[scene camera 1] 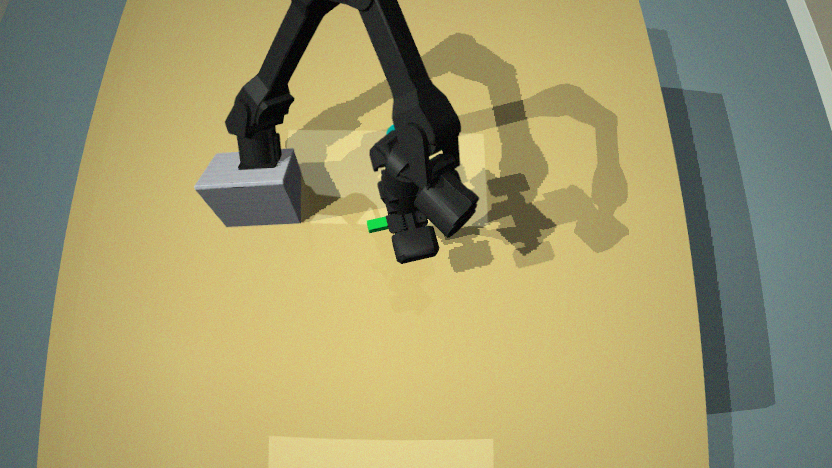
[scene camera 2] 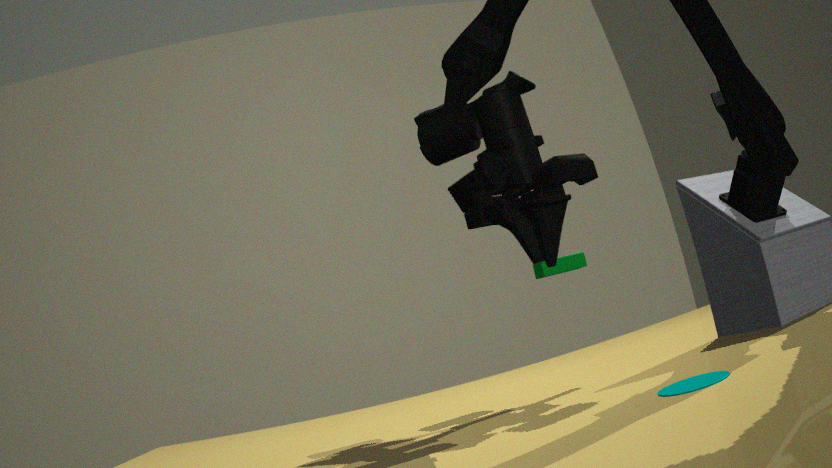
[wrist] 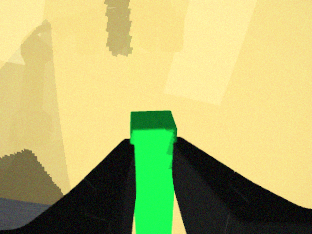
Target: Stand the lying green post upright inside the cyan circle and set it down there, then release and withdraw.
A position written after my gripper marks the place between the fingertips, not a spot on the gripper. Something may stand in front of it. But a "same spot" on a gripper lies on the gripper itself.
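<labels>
You'd find my gripper in scene camera 1 (400,219), and scene camera 2 and the wrist view have my gripper as well. On my gripper, (scene camera 2: 537,225) and (wrist: 65,208) are the same spot.
</labels>
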